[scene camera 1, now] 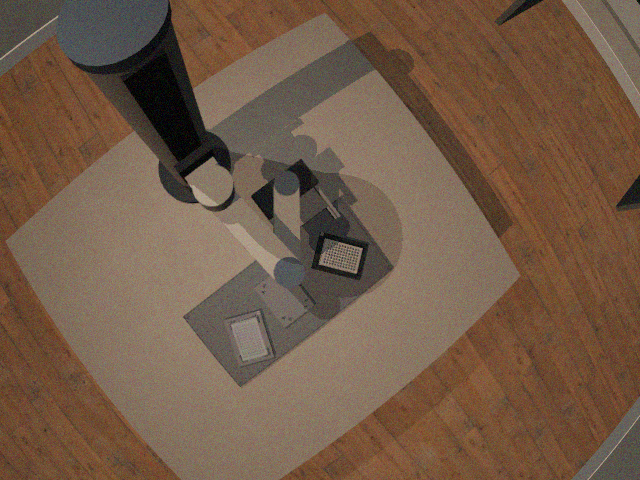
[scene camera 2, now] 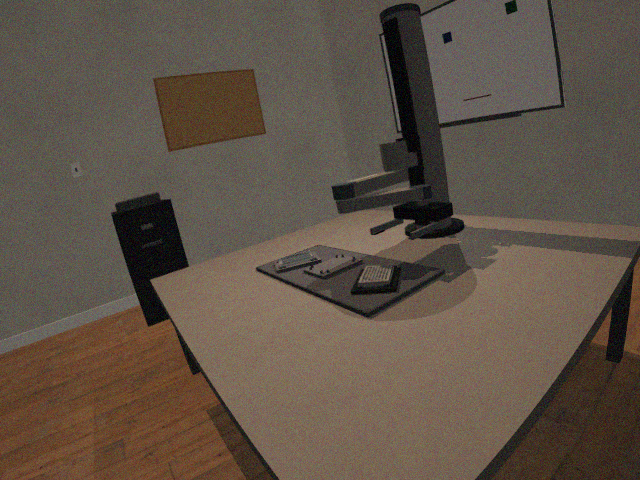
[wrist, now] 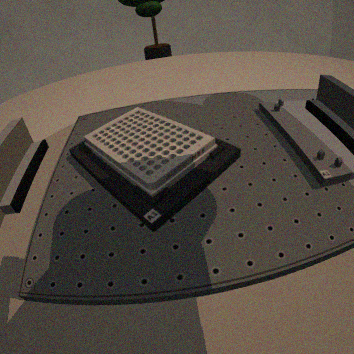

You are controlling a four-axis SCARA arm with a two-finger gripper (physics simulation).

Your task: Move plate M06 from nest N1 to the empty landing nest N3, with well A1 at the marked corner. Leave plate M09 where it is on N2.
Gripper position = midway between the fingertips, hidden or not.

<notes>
My gripper (scene camera 2: 390,234) carries nothing. I also see a pale flat plate (scene camera 1: 249,340), a dark nest (wrist: 154,211), a grey nest (scene camera 1: 287,304) and a grey perforated baseplate (scene camera 1: 330,293).
My gripper shows as well in scene camera 1 (scene camera 1: 317,234) and in the wrist view (wrist: 179,99). The grey nest is seen too in the wrist view (wrist: 318,148). The grey perforated baseplate also shows in scene camera 2 (scene camera 2: 338,287).
</notes>
